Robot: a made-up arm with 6 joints.
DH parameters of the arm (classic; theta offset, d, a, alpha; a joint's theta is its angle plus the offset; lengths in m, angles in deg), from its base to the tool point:
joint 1: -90 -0.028 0.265 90
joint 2: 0 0.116 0.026 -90
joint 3: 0 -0.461 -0.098 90
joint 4: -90 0.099 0.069 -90
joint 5: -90 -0.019 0.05 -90
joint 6: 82.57 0 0.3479 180
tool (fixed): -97.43 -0.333 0 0
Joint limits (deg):
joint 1: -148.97..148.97
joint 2: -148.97..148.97
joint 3: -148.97..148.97
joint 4: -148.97..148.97
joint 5: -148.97..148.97
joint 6: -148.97..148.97
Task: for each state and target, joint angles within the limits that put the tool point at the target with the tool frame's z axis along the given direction. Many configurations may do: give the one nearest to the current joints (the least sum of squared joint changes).
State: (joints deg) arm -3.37 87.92 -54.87 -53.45 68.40 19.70
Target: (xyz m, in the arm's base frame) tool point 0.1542 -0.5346 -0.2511 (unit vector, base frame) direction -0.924 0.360 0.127
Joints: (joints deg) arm -9.29 99.21 -23.13 -70.82 56.10 26.94
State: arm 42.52 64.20 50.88 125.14 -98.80 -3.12
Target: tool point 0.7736 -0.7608 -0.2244 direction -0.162 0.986 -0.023
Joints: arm 59.18 41.16 48.76 148.97 -118.35 26.77
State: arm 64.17 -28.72 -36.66 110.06 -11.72 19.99
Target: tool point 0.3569 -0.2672 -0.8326 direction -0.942 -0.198 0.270
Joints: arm 113.95 -28.09 -17.06 101.88 5.07 -0.93
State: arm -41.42 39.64 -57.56 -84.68 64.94 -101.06
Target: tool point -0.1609 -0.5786 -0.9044 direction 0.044 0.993 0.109
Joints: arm -49.63 30.22 -74.90 -52.41 44.53 -98.82
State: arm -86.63 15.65 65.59 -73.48 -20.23 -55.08
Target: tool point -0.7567 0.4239 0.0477 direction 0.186 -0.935 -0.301
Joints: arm -84.74 25.33 75.24 -104.92 -26.95 -32.82
